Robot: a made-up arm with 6 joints. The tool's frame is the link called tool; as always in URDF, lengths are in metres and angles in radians. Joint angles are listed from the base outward. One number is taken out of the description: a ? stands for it. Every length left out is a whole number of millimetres.
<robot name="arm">
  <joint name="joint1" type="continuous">
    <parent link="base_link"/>
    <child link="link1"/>
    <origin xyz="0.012 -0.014 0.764"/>
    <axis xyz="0 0 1"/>
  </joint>
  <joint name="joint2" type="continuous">
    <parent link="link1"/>
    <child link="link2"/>
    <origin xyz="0.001 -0.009 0" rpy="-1.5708 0 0"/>
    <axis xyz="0 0 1"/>
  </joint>
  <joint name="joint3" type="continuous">
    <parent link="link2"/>
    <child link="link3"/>
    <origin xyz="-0.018 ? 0" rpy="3.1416 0 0"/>
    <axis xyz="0 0 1"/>
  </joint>
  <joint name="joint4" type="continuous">
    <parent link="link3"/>
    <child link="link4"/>
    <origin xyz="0.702 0.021 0" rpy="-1.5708 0 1.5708"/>
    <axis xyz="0 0 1"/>
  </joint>
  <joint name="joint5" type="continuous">
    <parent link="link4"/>
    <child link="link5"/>
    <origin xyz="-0.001 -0.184 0" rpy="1.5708 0 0"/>
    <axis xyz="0 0 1"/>
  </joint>
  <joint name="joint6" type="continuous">
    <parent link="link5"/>
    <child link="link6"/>
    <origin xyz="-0.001 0.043 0" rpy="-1.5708 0 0"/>
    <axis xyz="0 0 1"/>
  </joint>
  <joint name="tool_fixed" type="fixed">
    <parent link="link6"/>
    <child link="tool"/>
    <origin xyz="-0.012 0.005 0" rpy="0.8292 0.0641 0.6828"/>
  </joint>
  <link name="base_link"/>
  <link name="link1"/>
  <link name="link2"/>
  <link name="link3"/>
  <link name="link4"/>
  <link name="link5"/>
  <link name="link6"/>
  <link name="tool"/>
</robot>
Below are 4 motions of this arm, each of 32 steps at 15 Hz.
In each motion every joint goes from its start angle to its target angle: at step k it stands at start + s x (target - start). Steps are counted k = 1, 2, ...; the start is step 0. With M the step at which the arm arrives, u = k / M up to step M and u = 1 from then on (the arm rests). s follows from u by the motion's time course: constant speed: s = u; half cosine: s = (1 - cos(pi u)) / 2; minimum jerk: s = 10 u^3 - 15 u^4 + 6 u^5.
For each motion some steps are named. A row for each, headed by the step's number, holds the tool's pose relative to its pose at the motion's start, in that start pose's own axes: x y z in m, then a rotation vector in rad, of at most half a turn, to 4 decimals.
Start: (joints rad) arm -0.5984 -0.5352 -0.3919 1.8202 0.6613 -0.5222
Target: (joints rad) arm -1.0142 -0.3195 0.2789 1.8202 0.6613 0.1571
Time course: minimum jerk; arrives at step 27
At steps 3, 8, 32:
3: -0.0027 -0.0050 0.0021 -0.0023 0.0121 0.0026
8: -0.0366 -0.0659 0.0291 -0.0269 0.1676 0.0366
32: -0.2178 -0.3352 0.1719 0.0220 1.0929 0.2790

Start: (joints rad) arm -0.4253 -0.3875 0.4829 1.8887 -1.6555 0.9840
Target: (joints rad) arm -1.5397 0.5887 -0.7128 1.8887 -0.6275 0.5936
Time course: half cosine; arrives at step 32
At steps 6, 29, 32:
6: 0.1704 -0.0351 0.1781 -0.0838 0.1676 0.0448
29: 1.9696 -0.2889 -0.4692 0.0435 0.4201 1.7558
32: 1.9836 -0.2746 -0.5129 0.0767 0.3807 1.7967

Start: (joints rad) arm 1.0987 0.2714 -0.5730 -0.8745 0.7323 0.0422
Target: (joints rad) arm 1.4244 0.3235 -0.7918 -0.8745 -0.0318 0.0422
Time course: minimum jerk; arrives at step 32
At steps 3, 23, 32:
3: -0.0008 0.0017 -0.0003 0.0057 0.0051 -0.0026
23: -0.0885 0.1833 -0.0106 0.6141 0.6715 -0.3050
32: -0.1020 0.2097 -0.0081 0.6965 0.7904 -0.3539

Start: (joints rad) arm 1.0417 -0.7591 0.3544 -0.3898 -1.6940 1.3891
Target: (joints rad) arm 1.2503 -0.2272 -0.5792 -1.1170 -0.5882 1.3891
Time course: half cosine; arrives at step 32
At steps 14, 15, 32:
14: -0.2687 -0.4603 -0.3065 -0.0450 -0.4303 0.0471
15: -0.2835 -0.5050 -0.3520 -0.0430 -0.4845 0.0318
32: -0.2525 -0.8028 -0.8370 0.1597 -0.9422 -0.4299

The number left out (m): -1.666
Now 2 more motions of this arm.
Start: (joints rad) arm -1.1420 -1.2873 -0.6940 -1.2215 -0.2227 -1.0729
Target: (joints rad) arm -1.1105 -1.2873 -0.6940 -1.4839 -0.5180 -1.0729
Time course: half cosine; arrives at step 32
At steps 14, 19, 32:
14: 0.0009 -0.0049 0.0022 -0.0103 0.0094 -0.1706
19: 0.0012 -0.0078 0.0031 -0.0113 0.0180 -0.2736
32: 0.0013 -0.0119 0.0037 -0.0055 0.0343 -0.4238

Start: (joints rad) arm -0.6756 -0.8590 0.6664 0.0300 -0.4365 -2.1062
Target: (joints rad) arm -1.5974 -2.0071 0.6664 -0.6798 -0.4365 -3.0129
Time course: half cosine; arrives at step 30
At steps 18, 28, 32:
18: -1.2829 1.0242 0.8472 0.6377 0.0415 -0.4263
28: -1.9322 0.9422 1.6168 0.6197 0.3501 -0.7823
32: -1.9481 0.9337 1.6442 0.6131 0.3613 -0.7938

